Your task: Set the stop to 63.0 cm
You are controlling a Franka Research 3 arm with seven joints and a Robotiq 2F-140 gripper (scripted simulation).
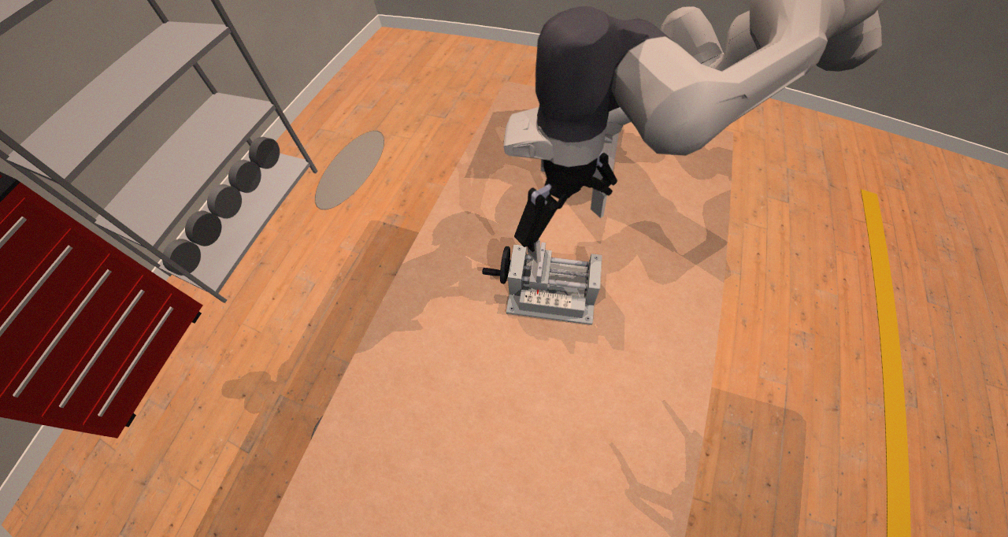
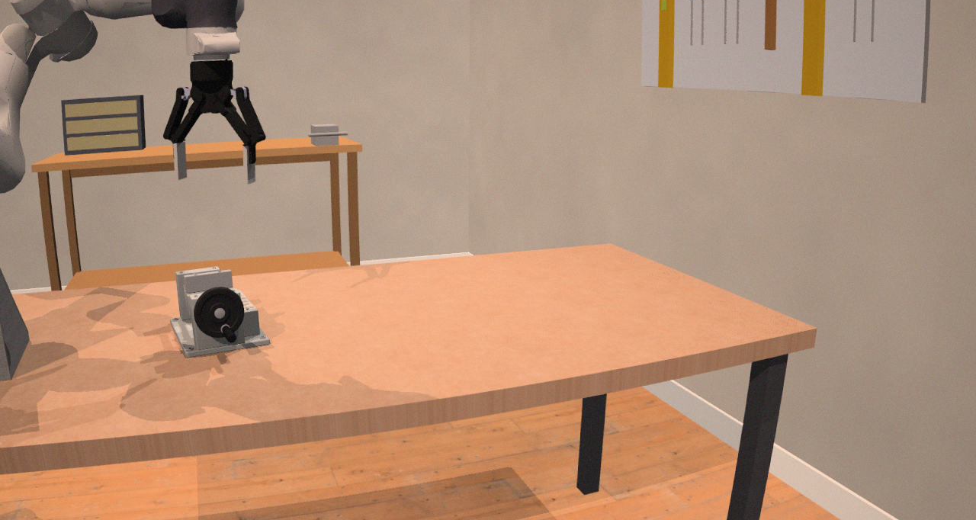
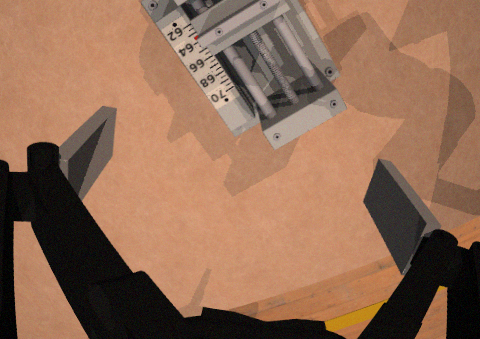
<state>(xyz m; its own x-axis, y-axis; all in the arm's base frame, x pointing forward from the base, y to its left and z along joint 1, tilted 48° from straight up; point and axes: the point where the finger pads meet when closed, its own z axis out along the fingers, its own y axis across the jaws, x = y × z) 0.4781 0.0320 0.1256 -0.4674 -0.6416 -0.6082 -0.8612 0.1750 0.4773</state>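
My hand is 1 cm short of the black handwheel, 14 cm to the left of it and 23 cm above it. From my hand the other things lie so: sliding stop (1 cm behind, 5 cm to the right, 20 cm below).
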